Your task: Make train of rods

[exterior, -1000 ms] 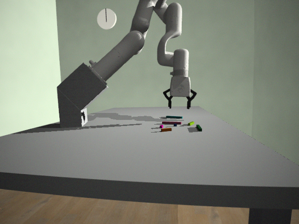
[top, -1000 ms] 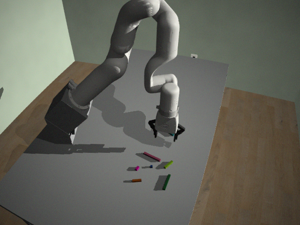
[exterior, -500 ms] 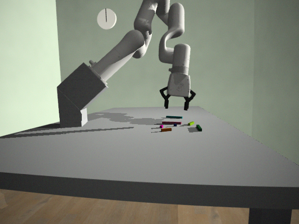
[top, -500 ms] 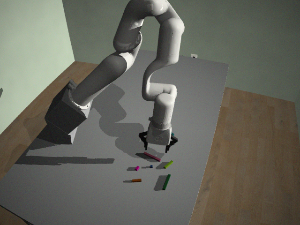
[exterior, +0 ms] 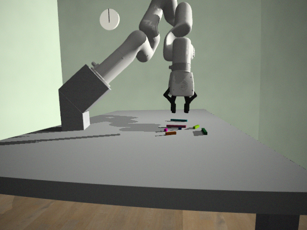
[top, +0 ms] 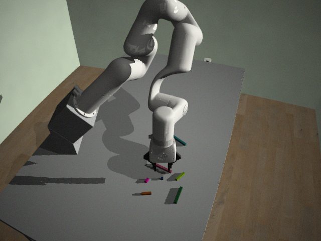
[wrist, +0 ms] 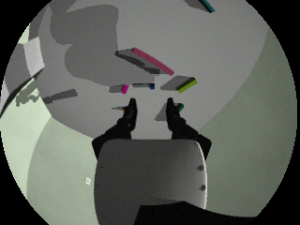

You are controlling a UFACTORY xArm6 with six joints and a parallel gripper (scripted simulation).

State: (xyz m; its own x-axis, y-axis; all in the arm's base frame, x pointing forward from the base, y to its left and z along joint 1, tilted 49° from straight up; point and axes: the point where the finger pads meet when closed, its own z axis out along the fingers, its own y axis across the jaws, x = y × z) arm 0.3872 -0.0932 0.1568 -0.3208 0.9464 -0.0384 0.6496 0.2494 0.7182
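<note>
Now: the blue rod 80 mm below my hand. Also, from my hand: pink rod 80 mm below, 50 mm to the left, 20 mm behind; then magenta rod 80 mm below, 60 mm behind, 40 mm to the right; then lime rod 80 mm below, 60 mm ahead, 40 mm to the left.
</note>
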